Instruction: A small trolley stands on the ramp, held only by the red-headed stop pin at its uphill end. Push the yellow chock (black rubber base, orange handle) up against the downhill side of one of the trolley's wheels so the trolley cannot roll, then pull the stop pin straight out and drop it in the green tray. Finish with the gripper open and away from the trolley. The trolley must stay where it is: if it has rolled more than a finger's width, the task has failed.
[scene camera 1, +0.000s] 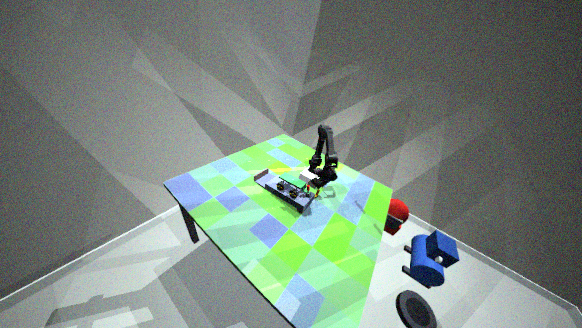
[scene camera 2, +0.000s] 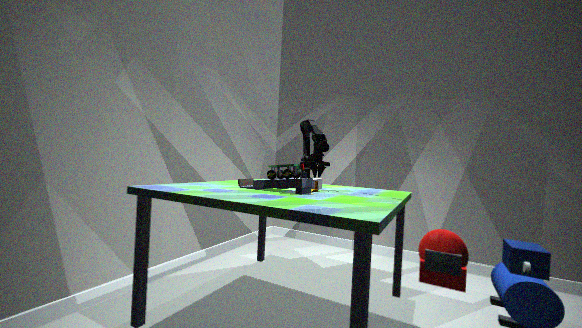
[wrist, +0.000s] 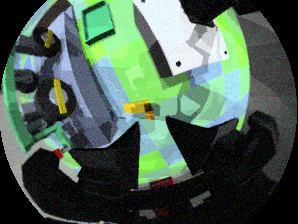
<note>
In view: the gripper (wrist: 152, 121) and a dark trolley wheel (wrist: 47, 44).
</note>
